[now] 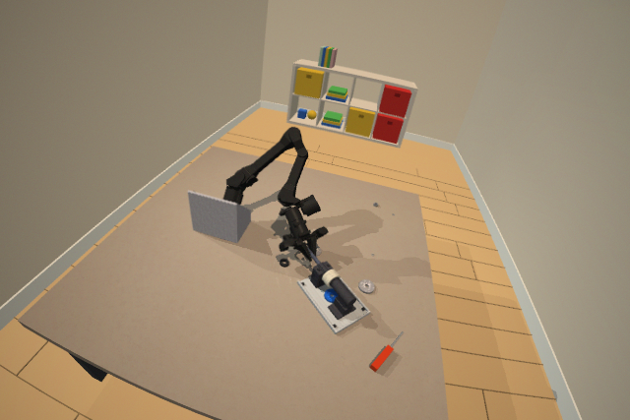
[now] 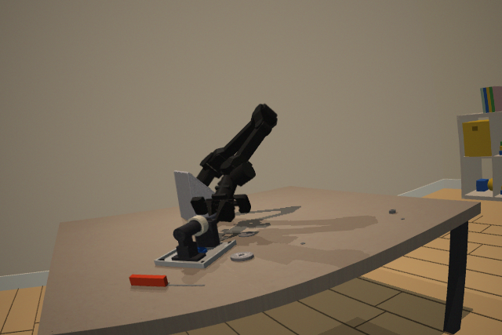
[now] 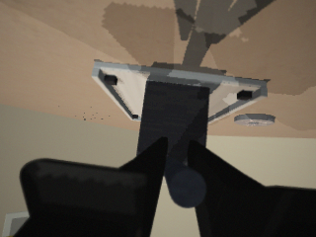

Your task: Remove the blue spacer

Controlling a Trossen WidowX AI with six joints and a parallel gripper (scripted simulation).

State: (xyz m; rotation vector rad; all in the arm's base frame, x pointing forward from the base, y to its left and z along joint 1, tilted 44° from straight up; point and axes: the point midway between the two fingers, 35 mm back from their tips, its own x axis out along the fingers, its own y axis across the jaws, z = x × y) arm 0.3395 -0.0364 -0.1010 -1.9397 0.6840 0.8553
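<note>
My gripper tip is 9 cm short of the blue spacer, 10 cm to the left of it and 5 cm above it. Also, from my gripper tip: small black ring: 10 cm behind, 1 cm to the left, 6 cm below; thin dark shaft: 3 cm ahead, 3 cm to the right, 2 cm above.
</note>
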